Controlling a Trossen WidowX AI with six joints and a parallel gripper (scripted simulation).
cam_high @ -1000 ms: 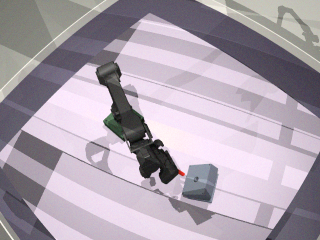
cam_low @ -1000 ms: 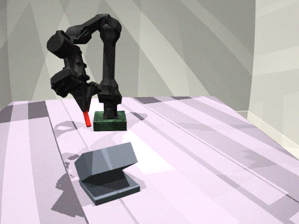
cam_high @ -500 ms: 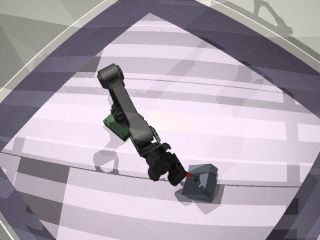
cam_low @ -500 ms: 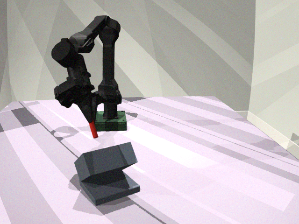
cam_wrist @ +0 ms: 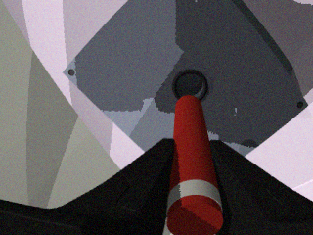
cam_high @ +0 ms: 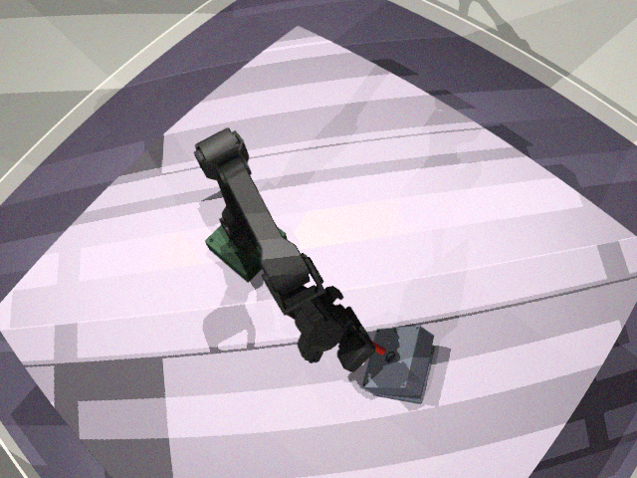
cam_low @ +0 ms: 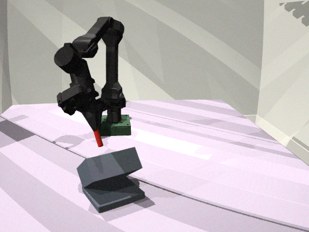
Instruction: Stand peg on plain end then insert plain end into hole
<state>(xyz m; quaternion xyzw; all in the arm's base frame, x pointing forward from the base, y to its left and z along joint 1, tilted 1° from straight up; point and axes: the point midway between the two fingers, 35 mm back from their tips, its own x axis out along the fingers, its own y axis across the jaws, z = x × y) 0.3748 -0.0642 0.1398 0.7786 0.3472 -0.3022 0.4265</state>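
The grey sloped panel lies 80 mm below my gripper tip, 50 mm ahead of it and 20 mm to the left of it. The rest, counted from my gripper tip: red peg (10 mm to the right, 10 mm behind, 10 mm above); flat grey base plate (140 mm below, 70 mm ahead, 30 mm to the left).
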